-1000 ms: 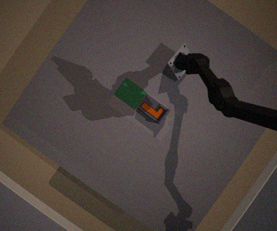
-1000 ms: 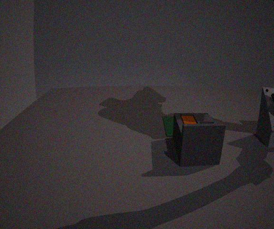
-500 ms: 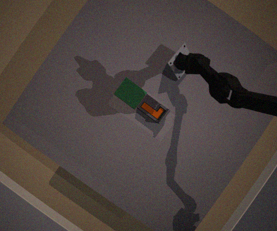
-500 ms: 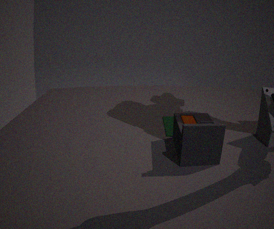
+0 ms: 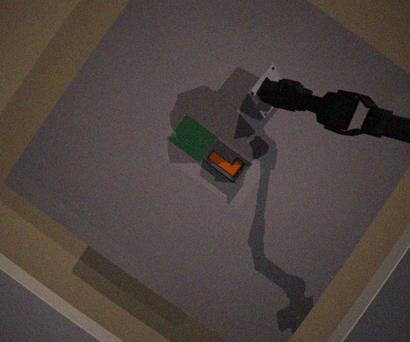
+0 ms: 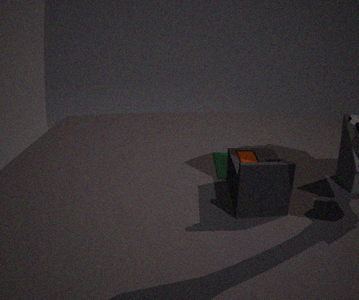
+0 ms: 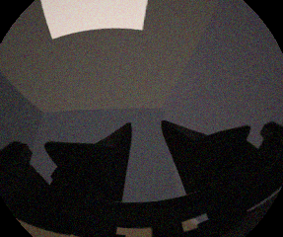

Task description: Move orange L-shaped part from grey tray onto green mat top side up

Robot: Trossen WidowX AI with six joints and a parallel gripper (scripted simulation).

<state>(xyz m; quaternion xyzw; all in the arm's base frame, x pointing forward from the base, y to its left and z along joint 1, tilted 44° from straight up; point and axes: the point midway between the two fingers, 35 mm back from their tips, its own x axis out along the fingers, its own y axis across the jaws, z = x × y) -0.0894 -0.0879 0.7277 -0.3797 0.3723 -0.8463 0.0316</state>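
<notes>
The orange L-shaped part is 32 cm ahead of my gripper tip, 41 cm to the right of it and 68 cm below it. From my gripper tip the other things lie so: green mat (30 cm ahead, 58 cm to the right, 74 cm below).
</notes>
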